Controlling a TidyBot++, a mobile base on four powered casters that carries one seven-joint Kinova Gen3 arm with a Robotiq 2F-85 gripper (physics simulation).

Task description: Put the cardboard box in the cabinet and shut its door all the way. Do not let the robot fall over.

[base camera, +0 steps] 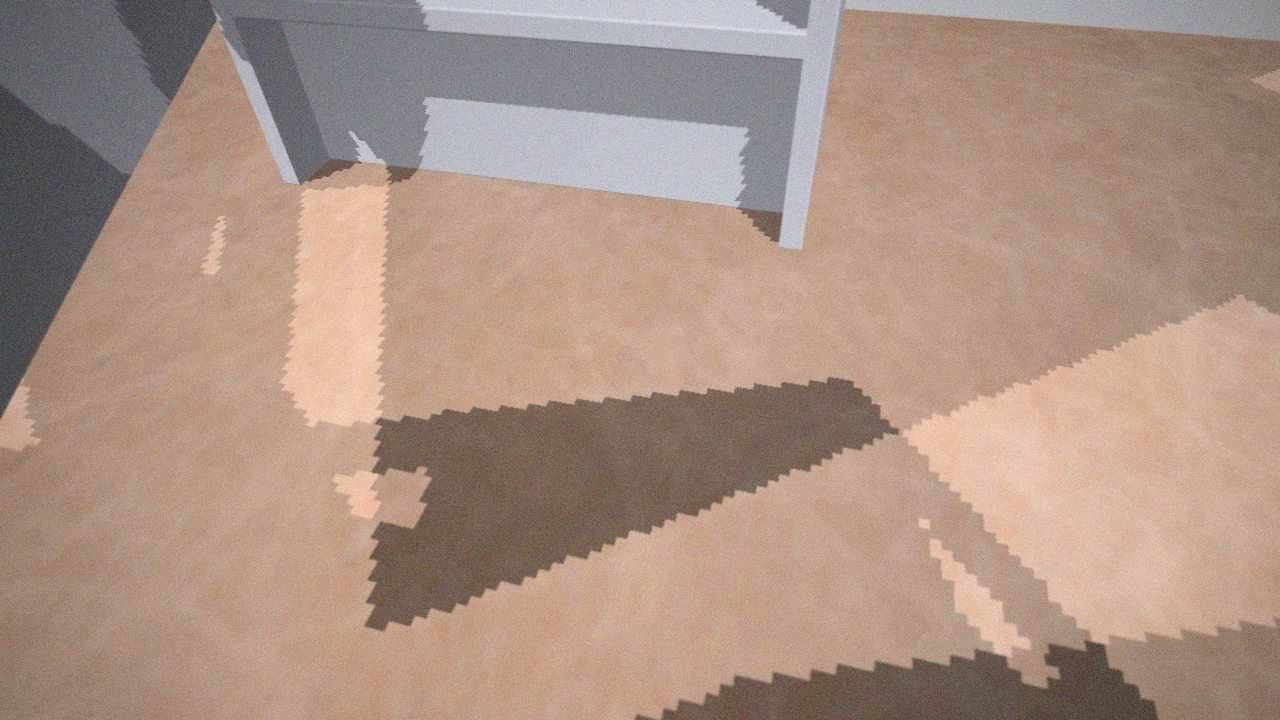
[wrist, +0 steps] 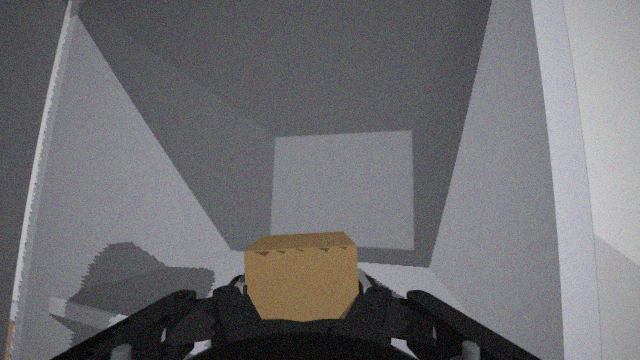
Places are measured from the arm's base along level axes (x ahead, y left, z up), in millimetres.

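Pixels of known places: gripper, fingertip midpoint: (wrist: 304, 282).
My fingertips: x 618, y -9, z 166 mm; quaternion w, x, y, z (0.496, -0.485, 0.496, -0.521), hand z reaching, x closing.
Behind a point stands the place of what it marks.
The cardboard box (wrist: 302, 285) {x 582, y -7, z 176 mm} is orange-brown and sits between the fingers of my gripper (wrist: 304, 282) {x 618, y -9, z 166 mm}, which is shut on it. Both are in front of the open cabinet (wrist: 572, 200) {x 560, y -150, z 224 mm} (base camera: 810, 134) {x 559, y -153, z -297 mm}, facing into its grey interior. The back wall (wrist: 342, 190) {x 1152, y -138, z 274 mm} of the interior shows beyond the box. How deep the box reaches inside and whether it touches the cabinet floor are hard to tell. In the base camera view the cabinet's lower part and legs show at the top. I cannot clearly make out the door. The gripper does not show in the base camera view.
A dark grey surface (base camera: 53, 197) {x 398, y 240, z -216 mm} stands at the left edge of the base camera view. The brown floor (base camera: 581, 313) {x 502, y 18, z -396 mm} lies before the cabinet, with dark shadows across it. A pale wall (base camera: 1074, 17) {x 987, y -615, z -387 mm} runs behind, at the upper right.
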